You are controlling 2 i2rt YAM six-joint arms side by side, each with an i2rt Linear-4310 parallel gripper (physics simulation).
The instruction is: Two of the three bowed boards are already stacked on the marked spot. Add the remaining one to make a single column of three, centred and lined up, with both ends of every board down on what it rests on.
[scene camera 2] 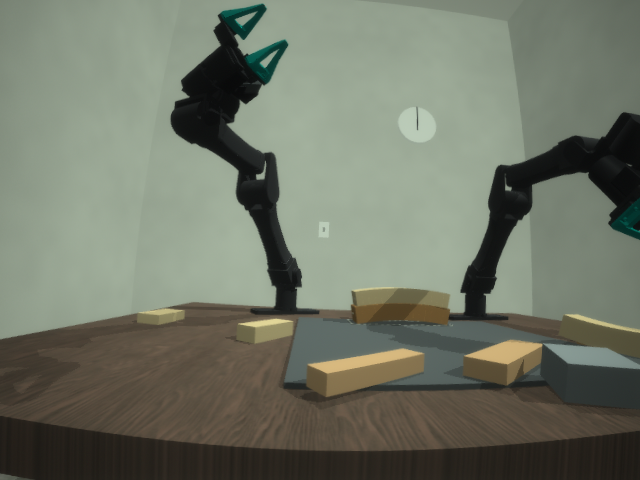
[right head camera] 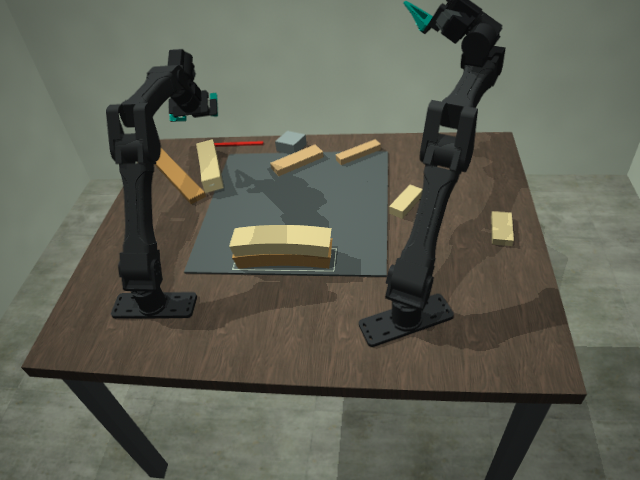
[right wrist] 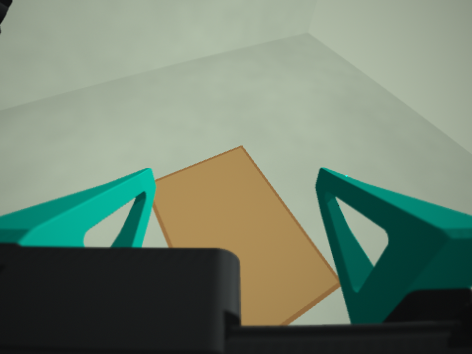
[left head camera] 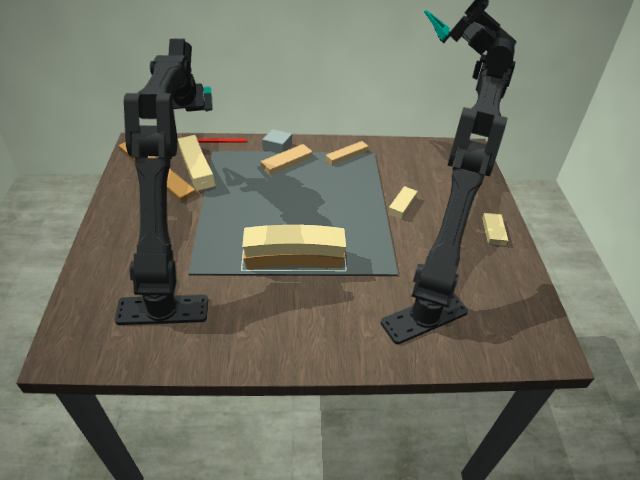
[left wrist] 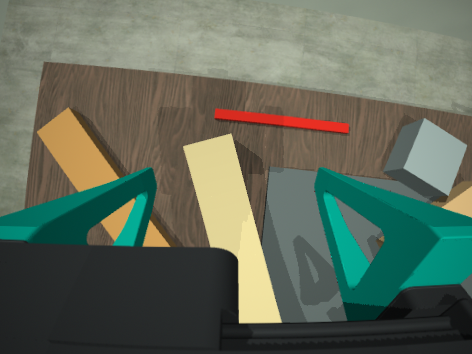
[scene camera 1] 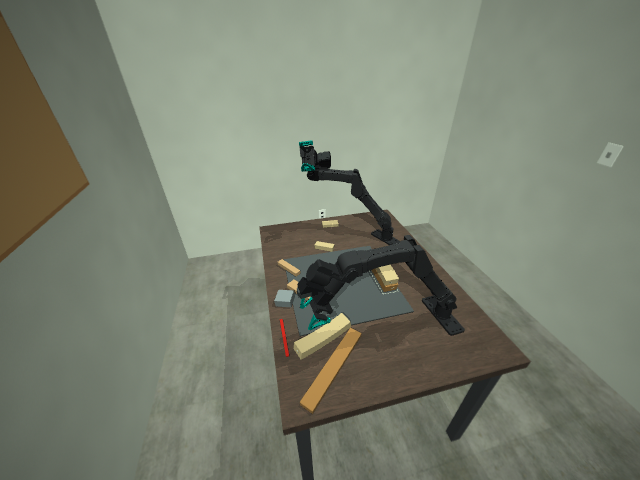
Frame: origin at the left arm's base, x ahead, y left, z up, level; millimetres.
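Where they show: left gripper, between the fingertips: (right head camera: 201, 116) (left head camera: 189, 110) (left wrist: 235, 176) (scene camera 1: 305, 318); right gripper, between the fingertips: (scene camera 2: 275, 23) (right wrist: 235, 177) (scene camera 1: 303, 153); left arm's base, origin of its link: (scene camera 2: 475, 318) (right head camera: 154, 306) (left head camera: 162, 310) (scene camera 1: 441, 315); right arm's base, origin of its link: (scene camera 2: 285, 313) (right head camera: 406, 320) (left head camera: 424, 317) (scene camera 1: 386, 239).
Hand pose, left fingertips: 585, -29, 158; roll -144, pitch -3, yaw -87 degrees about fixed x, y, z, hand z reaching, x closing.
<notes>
Each offset is from my left fingertips to the centre of the thing, as dx, dy, dz. "spot": to the spot under its first point.
A pale bowed board {-447, -271, -93} (left head camera: 293, 236) (right head camera: 280, 235) (scene camera 2: 400, 296) lies arched on an orange bowed board {-447, -271, -131} (left head camera: 293, 261) (right head camera: 281, 261) (scene camera 2: 400, 314), inside the thin white outline {spot: -451, -402, -151} (right head camera: 336, 258) near the mat's front edge. Another long pale bowed board {-65, -6, -127} (left head camera: 194, 159) (right head camera: 208, 162) (scene camera 1: 321, 336) (scene camera 2: 599, 332) (left wrist: 220, 190) lies at the mat's left edge in the head views. My left gripper (scene camera 1: 311, 314) (left wrist: 235, 176) is open and empty, above this board; the board shows between its fingers in the left wrist view. My right gripper (scene camera 2: 275, 24) (right wrist: 235, 177) is open and empty, raised high and facing the wall.
A long orange plank {-70, +113, -149} (right head camera: 179, 175) (scene camera 1: 330, 369) (left wrist: 85, 160) lies beside the loose pale board. A red bar {+77, -64, -155} (left head camera: 222, 140) (left wrist: 281, 121) and a grey block {+38, -248, -136} (left head camera: 277, 139) (left wrist: 435, 155) are at the back. Two small orange blocks {-50, -274, -141} (left head camera: 285, 159) {-23, -459, -141} (left head camera: 347, 152) and two small pale blocks {-256, -584, -145} (left head camera: 403, 201) {-368, -816, -148} (left head camera: 495, 228) lie around.
</notes>
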